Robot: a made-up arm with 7 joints. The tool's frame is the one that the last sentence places.
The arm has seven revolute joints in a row. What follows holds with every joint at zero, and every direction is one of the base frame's. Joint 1 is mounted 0.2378 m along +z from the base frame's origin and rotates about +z. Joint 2 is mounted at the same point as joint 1 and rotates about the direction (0, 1, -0.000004). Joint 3 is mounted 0.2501 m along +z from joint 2 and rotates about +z. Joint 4 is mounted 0.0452 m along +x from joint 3 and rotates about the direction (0, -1, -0.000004). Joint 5 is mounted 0.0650 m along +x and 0.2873 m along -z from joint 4 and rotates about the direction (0, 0.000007, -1). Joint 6 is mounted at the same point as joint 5 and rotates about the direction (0, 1, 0.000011). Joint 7 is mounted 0.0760 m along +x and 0.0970 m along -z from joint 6 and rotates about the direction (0, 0.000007, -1). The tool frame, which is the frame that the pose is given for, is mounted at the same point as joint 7; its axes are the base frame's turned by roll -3.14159, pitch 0.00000 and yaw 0.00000 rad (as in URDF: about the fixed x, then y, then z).
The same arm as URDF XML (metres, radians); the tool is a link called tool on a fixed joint. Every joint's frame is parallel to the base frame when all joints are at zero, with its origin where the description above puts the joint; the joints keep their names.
<robot name="arm">
  <joint name="joint 1" type="continuous">
    <parent link="base"/>
    <child link="link1"/>
    <origin xyz="0 0 0.2378"/>
    <axis xyz="0 0 1"/>
  </joint>
  <joint name="joint 2" type="continuous">
    <parent link="link1"/>
    <child link="link2"/>
    <origin xyz="0 0 0"/>
    <axis xyz="0 1 0"/>
  </joint>
  <joint name="joint 3" type="continuous">
    <parent link="link2"/>
    <child link="link3"/>
    <origin xyz="0 0 0.2501"/>
    <axis xyz="0 0 1"/>
  </joint>
  <joint name="joint 4" type="continuous">
    <parent link="link3"/>
    <child link="link4"/>
    <origin xyz="0.0452 0 0"/>
    <axis xyz="0 -1 0"/>
  </joint>
  <joint name="joint 5" type="continuous">
    <parent link="link4"/>
    <child link="link5"/>
    <origin xyz="0.065 0 -0.2873"/>
    <axis xyz="0 0 -1"/>
  </joint>
  <joint name="joint 6" type="continuous">
    <parent link="link5"/>
    <child link="link6"/>
    <origin xyz="0 0 0"/>
    <axis xyz="0 1 0"/>
  </joint>
  <joint name="joint 7" type="continuous">
    <parent link="link6"/>
    <child link="link7"/>
    <origin xyz="0.076 0 -0.097"/>
    <axis xyz="0 0 -1"/>
  </joint>
  <joint name="tool_fixed" type="fixed">
    <parent link="link7"/>
    <child link="tool"/>
    <origin xyz="0 0 0" rpy="-3.1416 0 0"/>
  </joint>
  <link name="base"/>
  <link name="link1"/>
  <link name="link2"/>
  <link name="link3"/>
  <link name="link4"/>
  <link name="link5"/>
  <link name="link6"/>
  <link name="link7"/>
  <link name="tool"/>
</robot>

